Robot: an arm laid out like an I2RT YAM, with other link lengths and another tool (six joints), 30 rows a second.
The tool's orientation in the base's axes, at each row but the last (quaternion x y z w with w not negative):
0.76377, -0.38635, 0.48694, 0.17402
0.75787, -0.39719, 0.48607, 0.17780
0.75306, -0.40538, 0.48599, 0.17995
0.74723, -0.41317, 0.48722, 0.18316
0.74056, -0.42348, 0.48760, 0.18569
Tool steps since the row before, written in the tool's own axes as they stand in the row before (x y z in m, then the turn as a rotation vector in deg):
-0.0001, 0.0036, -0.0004, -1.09, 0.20, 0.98
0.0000, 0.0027, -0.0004, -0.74, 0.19, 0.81
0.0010, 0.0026, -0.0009, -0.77, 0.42, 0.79
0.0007, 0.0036, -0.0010, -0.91, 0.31, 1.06
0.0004, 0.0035, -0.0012, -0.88, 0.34, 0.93
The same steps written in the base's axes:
-0.0030, -0.0020, -0.0003, 0.20, -0.30, -1.44
-0.0023, -0.0014, -0.0001, 0.18, -0.33, -1.05
-0.0024, -0.0014, 0.0010, -0.02, -0.44, -1.09
-0.0033, -0.0018, 0.0006, 0.20, -0.50, -1.33
-0.0034, -0.0014, 0.0004, 0.10, -0.44, -1.24

